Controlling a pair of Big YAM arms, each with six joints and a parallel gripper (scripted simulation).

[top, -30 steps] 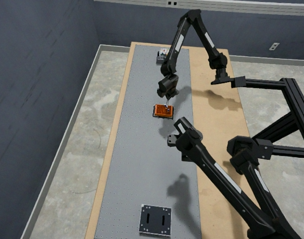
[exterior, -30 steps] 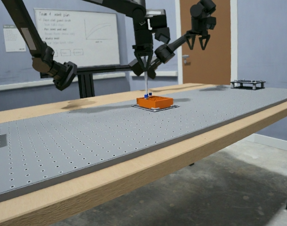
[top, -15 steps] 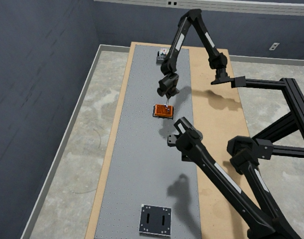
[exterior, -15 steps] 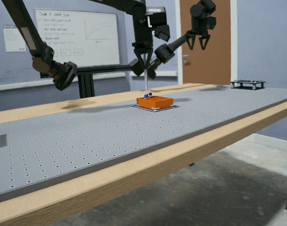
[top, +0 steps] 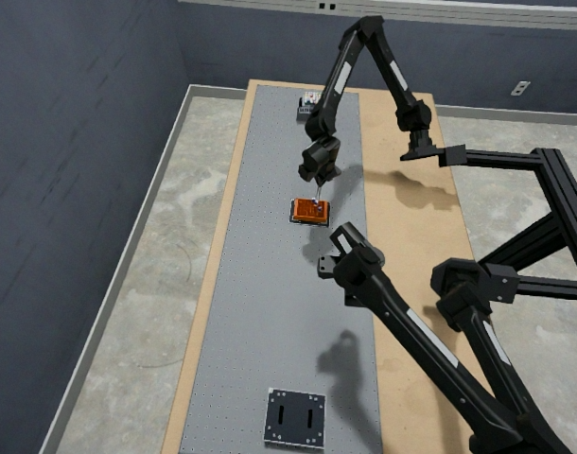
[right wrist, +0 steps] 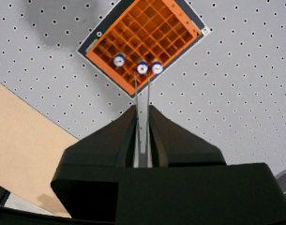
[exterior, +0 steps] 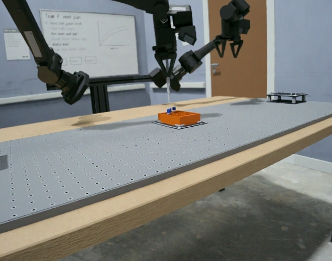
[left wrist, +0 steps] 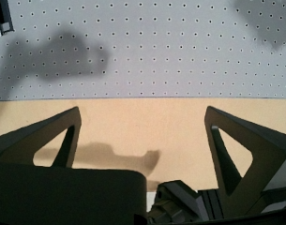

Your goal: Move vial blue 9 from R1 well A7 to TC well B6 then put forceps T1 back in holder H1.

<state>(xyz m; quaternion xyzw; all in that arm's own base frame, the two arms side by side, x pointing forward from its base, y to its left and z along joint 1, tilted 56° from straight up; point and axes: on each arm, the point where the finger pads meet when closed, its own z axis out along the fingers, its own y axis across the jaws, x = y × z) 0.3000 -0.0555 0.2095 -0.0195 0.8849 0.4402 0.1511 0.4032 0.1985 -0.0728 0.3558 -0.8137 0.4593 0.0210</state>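
The orange tube carrier lies 2 cm ahead of my right hand, 2 cm to the left of it and 15 cm below it. Round my right hand: grey holder H1: 1 cm ahead, 54 cm to the right, 15 cm below.
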